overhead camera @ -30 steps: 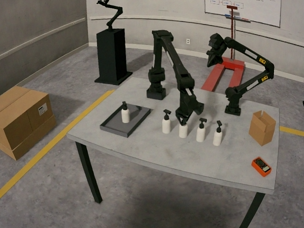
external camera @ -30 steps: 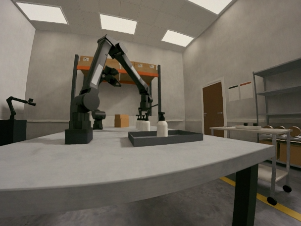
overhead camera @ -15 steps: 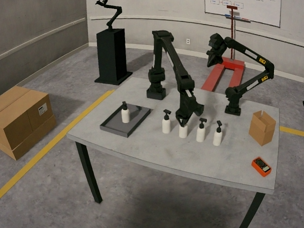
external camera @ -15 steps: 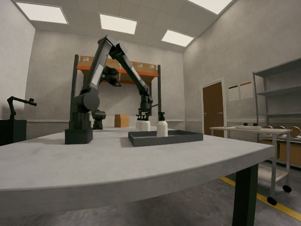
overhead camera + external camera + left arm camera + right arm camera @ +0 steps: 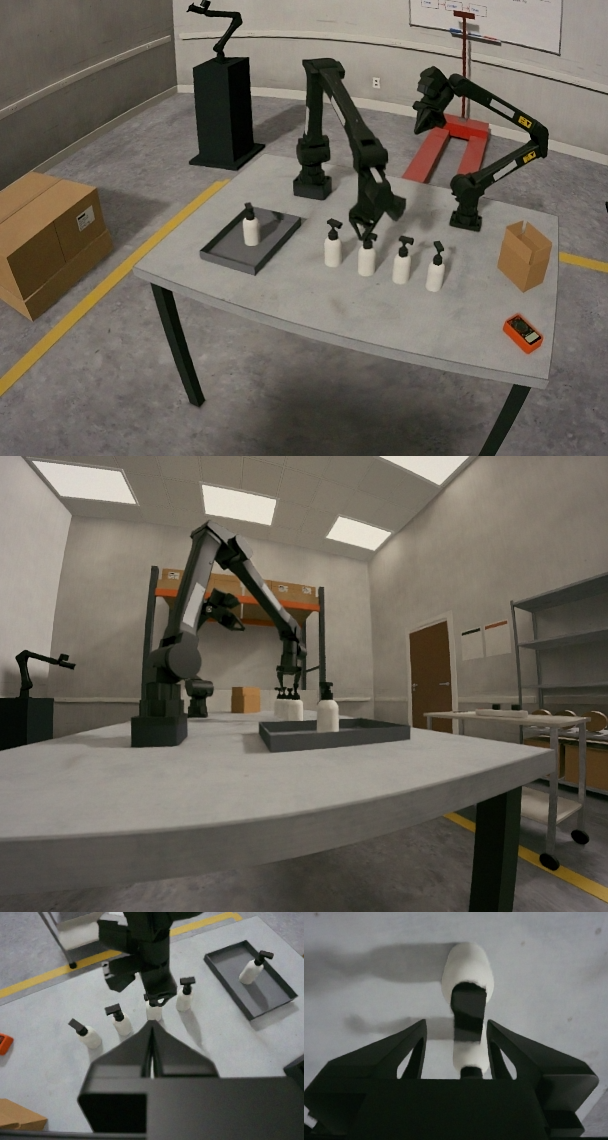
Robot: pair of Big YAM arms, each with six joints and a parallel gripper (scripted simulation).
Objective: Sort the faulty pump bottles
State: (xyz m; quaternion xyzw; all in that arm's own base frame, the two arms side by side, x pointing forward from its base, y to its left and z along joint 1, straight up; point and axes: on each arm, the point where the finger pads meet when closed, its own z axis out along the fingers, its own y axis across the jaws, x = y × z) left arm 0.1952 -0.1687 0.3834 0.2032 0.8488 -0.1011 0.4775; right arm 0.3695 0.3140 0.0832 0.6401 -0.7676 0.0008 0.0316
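My right hand is 37 cm to the left of the grey tray, 11 cm above it and 1 cm past it. The rest, counted from my right hand: orange multimeter: 54 cm to the left, 17 cm ahead, 11 cm below.
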